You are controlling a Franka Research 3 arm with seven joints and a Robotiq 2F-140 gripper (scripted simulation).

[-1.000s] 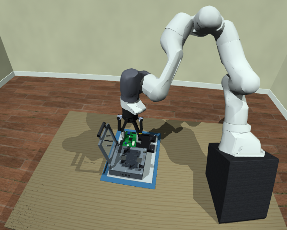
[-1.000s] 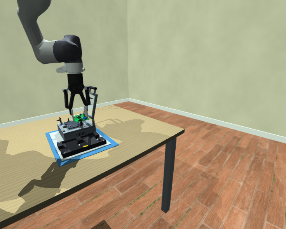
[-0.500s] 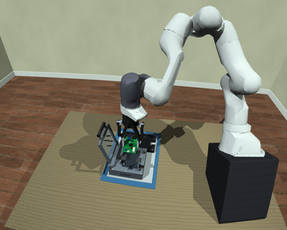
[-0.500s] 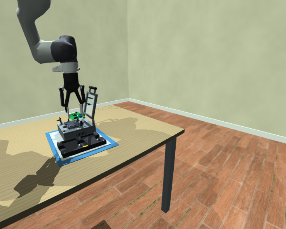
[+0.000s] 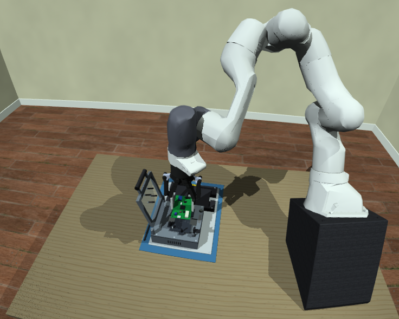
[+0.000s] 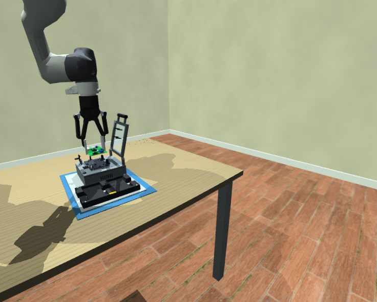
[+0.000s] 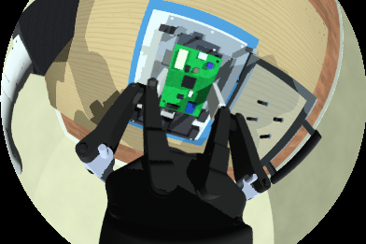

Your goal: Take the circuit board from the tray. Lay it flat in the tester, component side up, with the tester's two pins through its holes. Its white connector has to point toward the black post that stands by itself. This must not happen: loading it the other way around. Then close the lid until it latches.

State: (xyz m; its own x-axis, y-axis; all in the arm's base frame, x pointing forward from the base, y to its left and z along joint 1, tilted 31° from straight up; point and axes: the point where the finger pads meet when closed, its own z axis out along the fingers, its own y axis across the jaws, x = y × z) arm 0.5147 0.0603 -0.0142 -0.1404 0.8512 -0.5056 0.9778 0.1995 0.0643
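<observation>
My gripper is now 12 cm short of the lid, 3 cm to the right of it and 3 cm below it. The rest, counted from my hand: green circuit board: 2 cm below.
</observation>
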